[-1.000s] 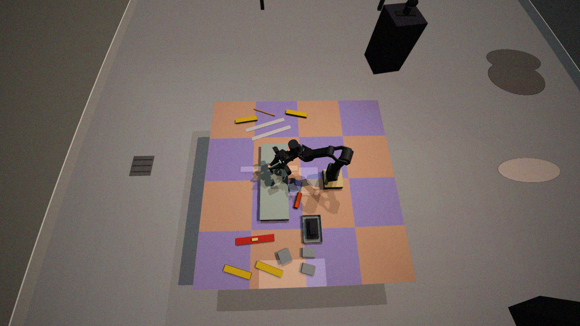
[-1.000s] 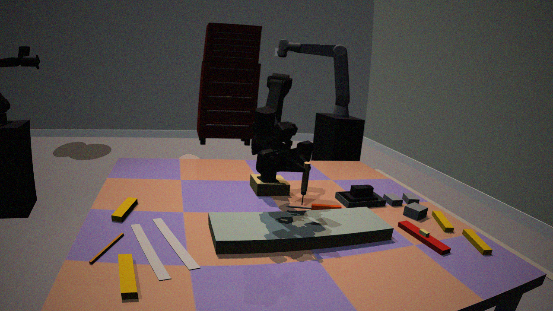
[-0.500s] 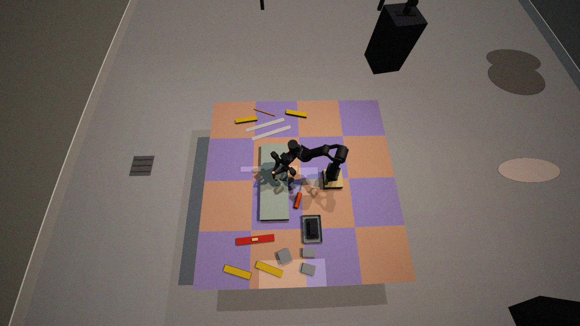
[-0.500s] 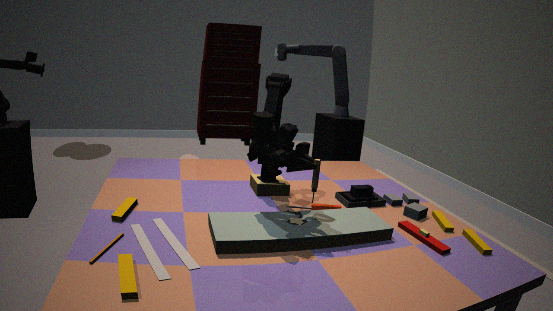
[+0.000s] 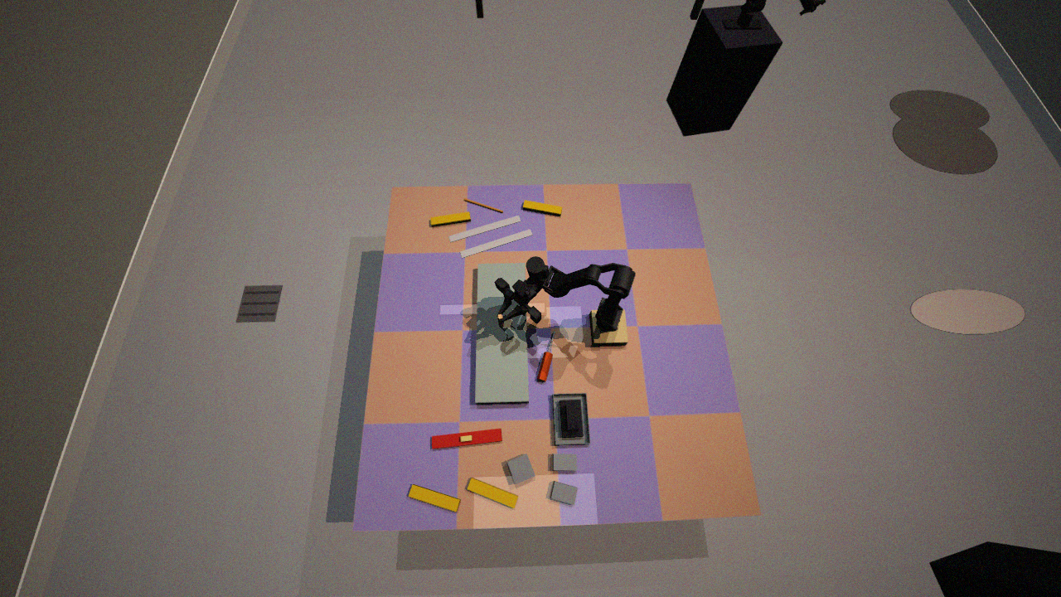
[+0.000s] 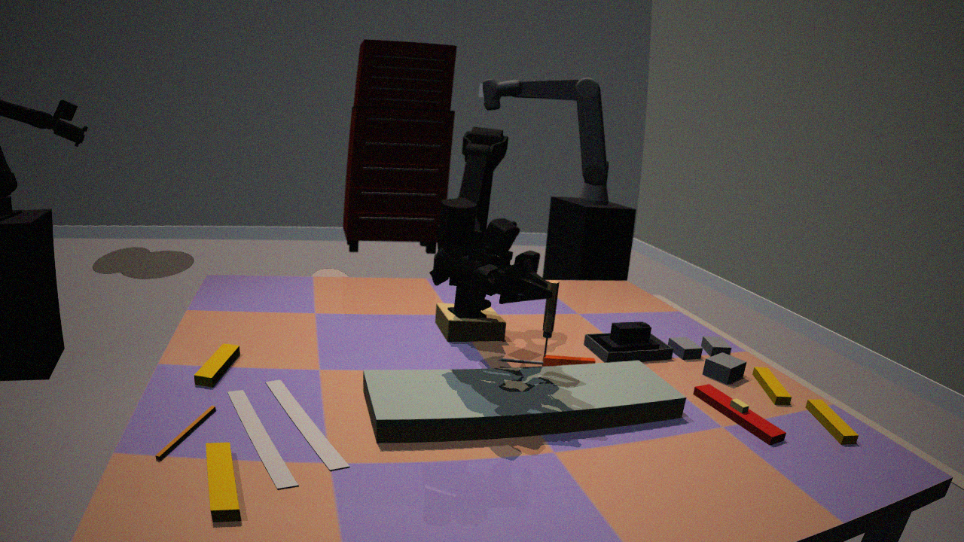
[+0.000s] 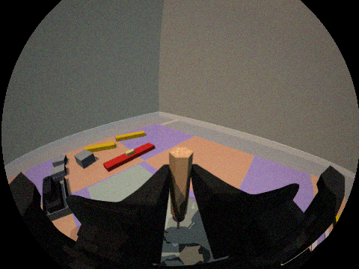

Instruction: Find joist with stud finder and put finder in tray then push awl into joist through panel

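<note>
Now: the awl 60 mm below my gripper tip. Also, from my gripper tip: stud finder (170 mm behind, 350 mm to the left, 150 mm below); tray (170 mm behind, 330 mm to the left, 190 mm below); red level (180 mm ahead, 320 mm to the left, 190 mm below).
</note>
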